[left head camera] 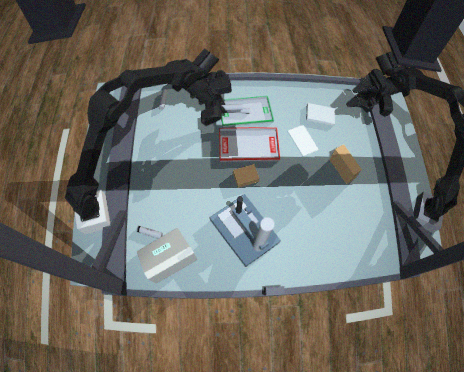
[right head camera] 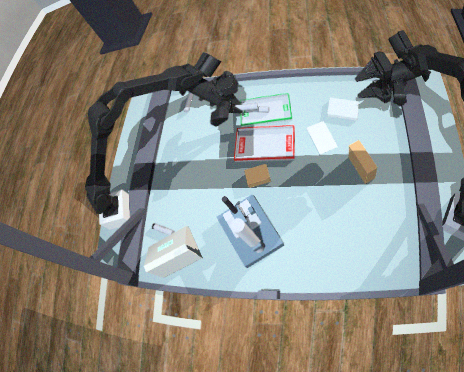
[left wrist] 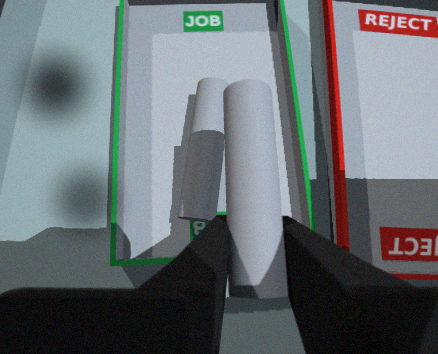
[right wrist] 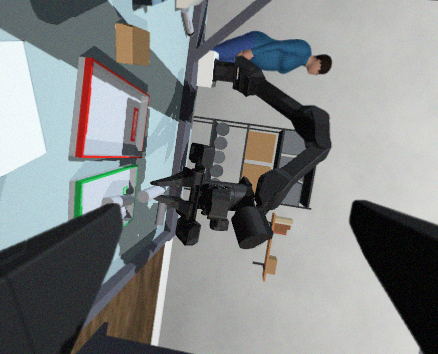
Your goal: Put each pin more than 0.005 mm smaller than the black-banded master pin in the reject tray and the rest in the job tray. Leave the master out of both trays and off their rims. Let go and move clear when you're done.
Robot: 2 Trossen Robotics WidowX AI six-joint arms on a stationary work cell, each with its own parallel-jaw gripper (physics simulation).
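Places are measured from the left arm's base along level axes (x ahead, y left, z up), in centimetres.
Pixels of known places: left gripper, fingertip midpoint: (left head camera: 225,109) (right head camera: 242,109) (left wrist: 251,225) (right wrist: 149,189); right gripper, fingertip midpoint: (left head camera: 349,98) (right head camera: 356,88) (right wrist: 236,212); left arm's base, origin of the base link: (left head camera: 88,209) (right head camera: 110,207) (right wrist: 215,70); right arm's base, origin of the base link: (left head camera: 432,210).
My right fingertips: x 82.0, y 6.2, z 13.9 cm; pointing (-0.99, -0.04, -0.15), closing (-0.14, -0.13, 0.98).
Observation:
Ahead of a thing's pixels: the offset from my right fingertips to its top centre.
My left gripper (left head camera: 223,108) (right head camera: 239,107) (left wrist: 251,225) (right wrist: 149,189) is shut on a plain grey pin {dx -32.0, dy +14.8, dz -13.5 cm} (left wrist: 252,165) (right wrist: 150,194), held over the left end of the green-rimmed job tray {dx -26.4, dy +15.3, dz -18.8 cm} (left head camera: 271,109) (right head camera: 290,106) (left wrist: 117,125) (right wrist: 77,200). Another pin {dx -28.9, dy +15.9, dz -18.1 cm} (left wrist: 205,155) (right wrist: 116,200) lies in that tray, beside the held one in the left wrist view. The red-rimmed reject tray {dx -29.4, dy +2.8, dz -18.7 cm} (left head camera: 250,159) (right head camera: 265,159) (left wrist: 336,100) (right wrist: 86,110) shows no pin. The black-banded master {dx -65.7, dy -16.1, dz -18.3 cm} (left head camera: 151,232) (right head camera: 164,229) lies by the readout box. A pin {dx -52.0, dy +28.7, dz -18.3 cm} (left head camera: 162,99) (right head camera: 188,102) lies at the back left. My right gripper (right head camera: 358,88) is open and empty.
A blue gauge stand (left head camera: 247,257) (right head camera: 270,240) stands front centre, the readout box (left head camera: 167,256) (right head camera: 172,256) to its left. Brown blocks {dx -33.9, dy -7.4, dz -17.8 cm} (left head camera: 246,175) {dx -3.0, dy -13.5, dz -12.8 cm} (left head camera: 345,164) stand in front of the reject tray and farther right. A white box {dx -1.6, dy +7.6, dz -18.6 cm} (left head camera: 320,114) and white card {dx -11.7, dy -0.1, dz -20.1 cm} (left head camera: 303,140) lie right of the trays.

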